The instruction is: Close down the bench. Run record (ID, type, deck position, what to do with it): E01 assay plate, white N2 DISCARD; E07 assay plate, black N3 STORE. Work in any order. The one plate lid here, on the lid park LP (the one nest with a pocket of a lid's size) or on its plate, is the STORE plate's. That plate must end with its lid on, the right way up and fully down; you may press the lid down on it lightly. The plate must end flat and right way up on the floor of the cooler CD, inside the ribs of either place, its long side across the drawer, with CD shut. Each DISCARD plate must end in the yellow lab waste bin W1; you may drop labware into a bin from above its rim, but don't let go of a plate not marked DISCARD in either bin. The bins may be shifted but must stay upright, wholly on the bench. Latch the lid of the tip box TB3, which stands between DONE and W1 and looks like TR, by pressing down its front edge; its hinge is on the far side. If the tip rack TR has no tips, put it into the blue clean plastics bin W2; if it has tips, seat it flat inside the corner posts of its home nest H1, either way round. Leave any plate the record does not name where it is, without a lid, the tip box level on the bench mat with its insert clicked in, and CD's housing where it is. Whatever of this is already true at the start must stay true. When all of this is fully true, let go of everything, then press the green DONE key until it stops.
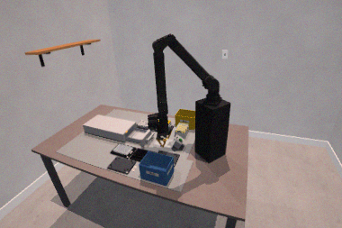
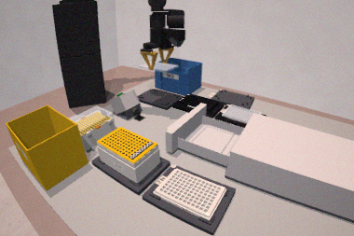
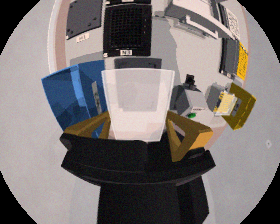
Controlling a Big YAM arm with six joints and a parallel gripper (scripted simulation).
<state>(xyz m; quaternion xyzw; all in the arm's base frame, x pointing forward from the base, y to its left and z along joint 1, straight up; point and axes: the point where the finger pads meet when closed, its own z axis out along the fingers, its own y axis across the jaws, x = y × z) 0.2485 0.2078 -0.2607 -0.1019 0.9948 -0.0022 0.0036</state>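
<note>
Now: the black plate 16 cm ahead of my hand, 13 cm below it and 6 cm to the left of it. Round my hand: DONE key block (16 cm to the right, 9 cm below, 1 cm behind); dark lid park nest (14 cm below); plate lid (right at my hand).
</note>
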